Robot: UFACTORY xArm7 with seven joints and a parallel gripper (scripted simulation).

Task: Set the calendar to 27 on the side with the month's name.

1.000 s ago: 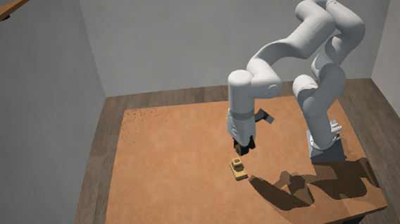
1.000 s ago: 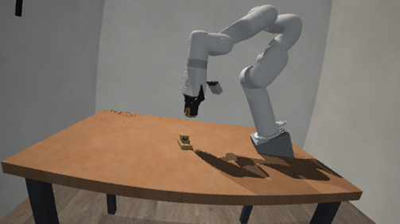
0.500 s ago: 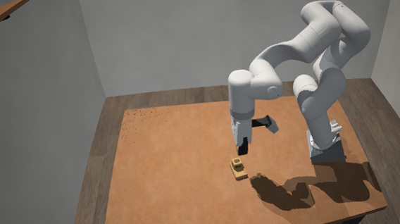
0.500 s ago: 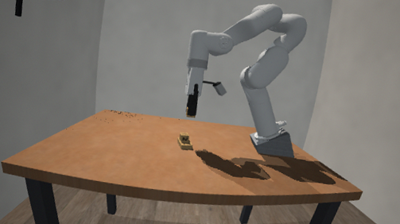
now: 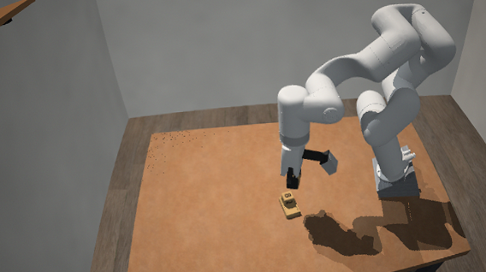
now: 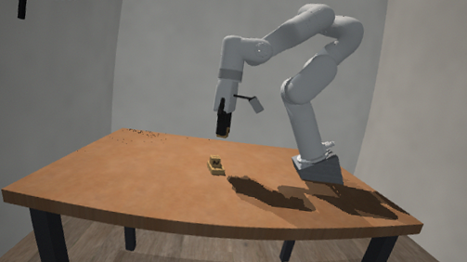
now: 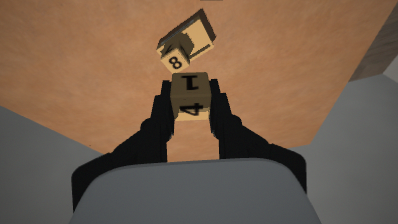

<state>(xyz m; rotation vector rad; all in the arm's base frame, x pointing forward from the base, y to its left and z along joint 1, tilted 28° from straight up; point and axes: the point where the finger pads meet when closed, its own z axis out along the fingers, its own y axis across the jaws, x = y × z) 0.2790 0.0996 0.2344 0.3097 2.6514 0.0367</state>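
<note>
The wooden calendar tray lies 1 cm ahead of my hand, 1 cm to the right of it and 14 cm below it. Also, from my hand: wooden digit cube (1 cm below).
</note>
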